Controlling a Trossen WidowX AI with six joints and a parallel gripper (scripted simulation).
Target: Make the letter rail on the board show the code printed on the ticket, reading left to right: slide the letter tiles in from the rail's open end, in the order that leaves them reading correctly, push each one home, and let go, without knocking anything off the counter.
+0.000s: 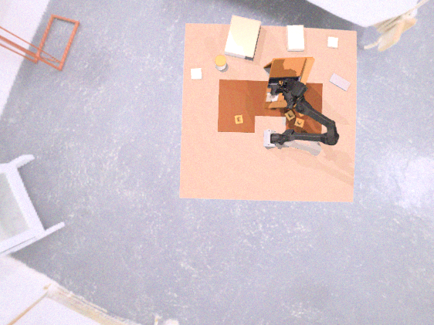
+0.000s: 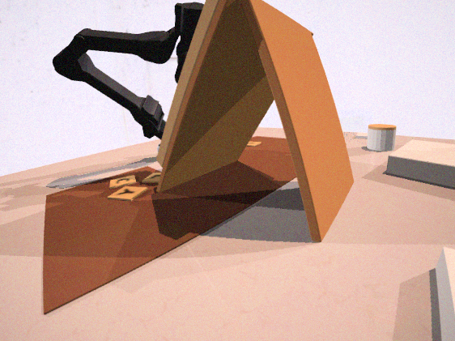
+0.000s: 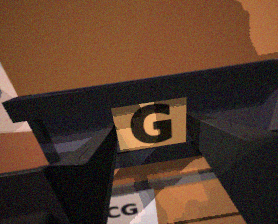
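Right now the white ticket is 90 mm below my gripper tip, 70 mm behind it and 40 mm to the left of it. Round my gripper tip: large white box 380 mm ahead, 240 mm to the left, 150 mm below; brown mat 170 mm below, 150 mm behind, 30 mm to the left; capped canister 400 mm to the left, 190 mm ahead, 140 mm below.
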